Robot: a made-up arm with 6 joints.
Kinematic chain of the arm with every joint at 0, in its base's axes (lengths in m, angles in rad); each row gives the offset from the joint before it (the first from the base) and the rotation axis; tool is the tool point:
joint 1: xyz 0 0 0.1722 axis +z
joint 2: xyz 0 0.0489 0 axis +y
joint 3: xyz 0 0 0.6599 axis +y
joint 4: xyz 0 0 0.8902 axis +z
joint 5: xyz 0 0 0 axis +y
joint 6: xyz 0 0 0.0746 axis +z
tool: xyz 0 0 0
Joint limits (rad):
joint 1: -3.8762..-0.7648
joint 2: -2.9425..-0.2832
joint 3: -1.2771..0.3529
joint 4: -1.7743..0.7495
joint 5: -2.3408..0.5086
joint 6: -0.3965..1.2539
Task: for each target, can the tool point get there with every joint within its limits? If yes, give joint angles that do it. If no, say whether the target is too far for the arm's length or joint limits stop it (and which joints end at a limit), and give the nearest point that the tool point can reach.
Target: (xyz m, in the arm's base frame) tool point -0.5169 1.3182 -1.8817
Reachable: no: too far | nearest point -0.3368 0.8589 -1.1661 | short by 0.869 m
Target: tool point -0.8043 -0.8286 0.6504
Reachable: no: joint limits stop it (at a limit: joint 1, joint 2, joint 3, joint 4) | nearest point 0.0162 -0.1533 1.6430 | short by 1.454 m
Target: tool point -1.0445 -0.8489 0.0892
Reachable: no: joint limits stop it (at a limit: joint 2, joint 3) | nearest point -0.5420 -0.4405 -0.8347 | short by 1.128 m
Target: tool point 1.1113 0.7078 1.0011
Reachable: yes | joints -2.5146 -0.7304 -0.4187 -0.5367 -0.9037 0.3085
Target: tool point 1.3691 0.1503 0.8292
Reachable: yes | joints -2.9904 -0.6973 -0.7139 -1.3261 -0.1209 0.8941
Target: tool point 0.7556 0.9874 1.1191
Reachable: yes | joints -2.1354 -0.6795 -0.3921 -1.3496 -0.9953 0.2291
